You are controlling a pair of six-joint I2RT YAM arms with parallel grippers.
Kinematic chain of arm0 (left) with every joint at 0, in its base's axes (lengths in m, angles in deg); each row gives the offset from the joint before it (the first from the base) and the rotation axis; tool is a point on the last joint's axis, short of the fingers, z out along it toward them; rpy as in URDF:
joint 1: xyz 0 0 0.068 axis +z
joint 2: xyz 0.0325 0.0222 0.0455 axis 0.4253 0.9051 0
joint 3: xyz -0.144 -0.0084 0.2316 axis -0.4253 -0.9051 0
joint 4: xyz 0.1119 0.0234 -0.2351 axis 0.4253 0.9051 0
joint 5: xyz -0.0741 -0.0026 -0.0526 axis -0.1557 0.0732 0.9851
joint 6: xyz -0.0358 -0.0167 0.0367 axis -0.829 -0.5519 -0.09
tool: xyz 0 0 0 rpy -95.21 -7.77 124.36
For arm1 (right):
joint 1: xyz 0 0 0.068 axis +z
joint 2: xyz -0.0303 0.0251 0.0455 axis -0.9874 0.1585 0
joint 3: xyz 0.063 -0.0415 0.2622 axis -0.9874 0.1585 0
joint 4: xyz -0.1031 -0.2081 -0.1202 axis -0.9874 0.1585 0
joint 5: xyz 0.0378 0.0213 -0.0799 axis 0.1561 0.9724 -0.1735
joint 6: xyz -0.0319 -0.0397 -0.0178 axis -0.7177 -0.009 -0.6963
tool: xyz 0 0 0 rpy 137.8 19.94 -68.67
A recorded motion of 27 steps. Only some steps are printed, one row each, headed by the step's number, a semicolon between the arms.
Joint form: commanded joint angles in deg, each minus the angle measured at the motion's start. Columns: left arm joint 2, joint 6, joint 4, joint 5, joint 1, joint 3; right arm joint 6, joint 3, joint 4, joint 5, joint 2, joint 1.
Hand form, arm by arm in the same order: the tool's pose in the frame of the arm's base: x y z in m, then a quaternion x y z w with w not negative. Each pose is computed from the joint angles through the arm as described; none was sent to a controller.
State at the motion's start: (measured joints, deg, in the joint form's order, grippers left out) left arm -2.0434 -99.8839 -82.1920 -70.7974 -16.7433 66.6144; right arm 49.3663 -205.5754 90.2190 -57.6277 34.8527 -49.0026
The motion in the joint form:
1: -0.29 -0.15 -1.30 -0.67 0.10 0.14; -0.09 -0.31 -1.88 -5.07 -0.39 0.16
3: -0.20 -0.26 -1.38 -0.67 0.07 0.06; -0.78 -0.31 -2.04 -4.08 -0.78 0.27
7: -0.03 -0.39 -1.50 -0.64 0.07 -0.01; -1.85 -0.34 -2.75 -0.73 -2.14 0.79
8: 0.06 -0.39 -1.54 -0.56 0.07 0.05; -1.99 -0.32 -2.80 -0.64 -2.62 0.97
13: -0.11 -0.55 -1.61 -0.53 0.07 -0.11; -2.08 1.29 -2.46 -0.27 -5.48 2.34
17: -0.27 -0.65 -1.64 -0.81 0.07 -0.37; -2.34 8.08 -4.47 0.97 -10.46 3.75
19: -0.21 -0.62 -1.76 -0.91 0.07 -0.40; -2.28 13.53 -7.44 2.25 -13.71 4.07
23: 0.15 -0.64 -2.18 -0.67 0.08 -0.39; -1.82 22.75 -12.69 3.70 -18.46 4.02
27: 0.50 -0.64 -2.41 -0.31 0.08 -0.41; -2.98 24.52 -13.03 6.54 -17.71 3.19
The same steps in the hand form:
1: 0.1840 -0.1539 0.3084 0.04169 0.80303 -0.25315 0.53789; 0.4155 0.2472 0.4016 -0.08323 0.79475 0.07968 0.59590
3: 0.1842 -0.1542 0.3077 0.04127 0.80350 -0.25341 0.53709; 0.4133 0.2476 0.4050 -0.09278 0.79138 0.08504 0.59822
7: 0.1846 -0.1546 0.3068 0.04069 0.80415 -0.25367 0.53604; 0.4047 0.2497 0.4172 -0.11708 0.77854 0.11078 0.60654
8: 0.1849 -0.1549 0.3069 0.04109 0.80411 -0.25421 0.53582; 0.4017 0.2496 0.4210 -0.11869 0.77562 0.11302 0.60955
13: 0.1844 -0.1545 0.3067 0.04000 0.80377 -0.25549 0.53580; 0.3842 0.2516 0.4331 -0.12864 0.76926 0.12487 0.61326
17: 0.1840 -0.1539 0.3058 0.03795 0.80412 -0.25394 0.53616; 0.3626 0.2510 0.4339 -0.14612 0.76538 0.13973 0.61100
19: 0.1842 -0.1540 0.3056 0.03760 0.80394 -0.25332 0.53674; 0.3522 0.2475 0.4304 -0.15319 0.76007 0.15230 0.61289
23: 0.1852 -0.1551 0.3050 0.03853 0.80364 -0.25514 0.53627; 0.3396 0.2390 0.4176 -0.15615 0.75540 0.16605 0.61434
27: 0.1861 -0.1561 0.3039 0.04060 0.80437 -0.25672 0.53425; 0.3464 0.2385 0.4021 -0.17775 0.76324 0.16815 0.59800

